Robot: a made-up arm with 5 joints.
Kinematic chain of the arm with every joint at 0, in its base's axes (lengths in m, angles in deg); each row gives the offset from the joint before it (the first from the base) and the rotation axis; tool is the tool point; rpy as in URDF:
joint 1: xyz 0.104 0 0.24 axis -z
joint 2: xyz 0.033 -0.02 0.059 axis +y
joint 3: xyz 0.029 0 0.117 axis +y
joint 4: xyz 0.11 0 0.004 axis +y
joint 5: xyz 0.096 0.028 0 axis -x
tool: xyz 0 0 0 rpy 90 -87.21 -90
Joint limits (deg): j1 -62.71..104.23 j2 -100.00..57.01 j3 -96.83..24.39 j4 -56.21..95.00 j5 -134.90..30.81
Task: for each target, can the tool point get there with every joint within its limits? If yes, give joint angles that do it. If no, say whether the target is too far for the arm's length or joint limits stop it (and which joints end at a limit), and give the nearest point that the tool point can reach.
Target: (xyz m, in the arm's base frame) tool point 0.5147 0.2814 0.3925
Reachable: no: too far | nearest point 0.3933 0.1982 0.3698 | short by 0.149 m
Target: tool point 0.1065 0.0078 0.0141
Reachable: no: joint limits stop it (at a limit: joint 1, joint 2, joint 3) | nearest point 0.1475 0.1018 0.1529 | short by 0.173 m
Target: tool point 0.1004 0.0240 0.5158
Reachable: yes | joints 62.20 -84.65 -8.73 48.77 14.80
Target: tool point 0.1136 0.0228 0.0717
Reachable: no: joint limits stop it (at a limit: joint 1, joint 2, joint 3) | nearest point 0.1442 0.0953 0.1589 | short by 0.117 m
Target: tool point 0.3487 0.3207 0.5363
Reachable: no: too far | nearest point 0.2909 0.2449 0.4752 | short by 0.113 m
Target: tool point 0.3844 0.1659 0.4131
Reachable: yes | joints -29.21 44.66 -73.89 32.77 -51.73
